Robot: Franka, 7 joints.
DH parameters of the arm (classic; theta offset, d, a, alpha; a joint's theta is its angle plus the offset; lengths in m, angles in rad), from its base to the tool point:
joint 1: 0 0.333 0 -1.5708
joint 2: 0 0 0 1.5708
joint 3: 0 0.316 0.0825 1.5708
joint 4: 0 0 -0.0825 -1.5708
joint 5: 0 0.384 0 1.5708
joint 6: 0 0 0.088 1.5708
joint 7: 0 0.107 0 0
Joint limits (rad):
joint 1: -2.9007..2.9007
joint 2: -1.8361..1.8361
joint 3: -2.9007..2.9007
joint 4: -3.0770..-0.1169
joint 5: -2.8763..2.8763
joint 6: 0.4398..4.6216
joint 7: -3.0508..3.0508
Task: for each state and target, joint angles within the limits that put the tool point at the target. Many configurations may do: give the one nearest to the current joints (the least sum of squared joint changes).
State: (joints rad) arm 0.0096 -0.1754 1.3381 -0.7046 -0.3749 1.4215 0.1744
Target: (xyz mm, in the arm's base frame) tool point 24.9 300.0 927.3
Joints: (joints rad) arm 0.0327 -0.3222 1.0844 -0.7608 -0.4166 0.7675 0.1744
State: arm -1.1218 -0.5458 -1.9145 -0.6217 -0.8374 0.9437 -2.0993
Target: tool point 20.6 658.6 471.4
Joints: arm -1.8415 -0.9131 -2.3023 -0.6726 -0.8934 0.6611 -2.0993
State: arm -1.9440 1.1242 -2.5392 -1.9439 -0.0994 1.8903 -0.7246
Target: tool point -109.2 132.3 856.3
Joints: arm -1.9695 1.1971 -2.8343 -1.9892 -0.1411 1.8373 -0.7246
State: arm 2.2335 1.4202 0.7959 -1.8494 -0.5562 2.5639 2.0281
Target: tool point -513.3 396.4 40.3
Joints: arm 1.8727 1.1497 0.6399 -1.6638 -0.5499 2.5839 2.0281
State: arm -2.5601 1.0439 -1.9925 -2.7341 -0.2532 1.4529 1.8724
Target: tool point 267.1 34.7 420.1
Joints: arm -2.9007 0.6891 -2.9007 -2.7724 -0.8528 1.3807 1.8724
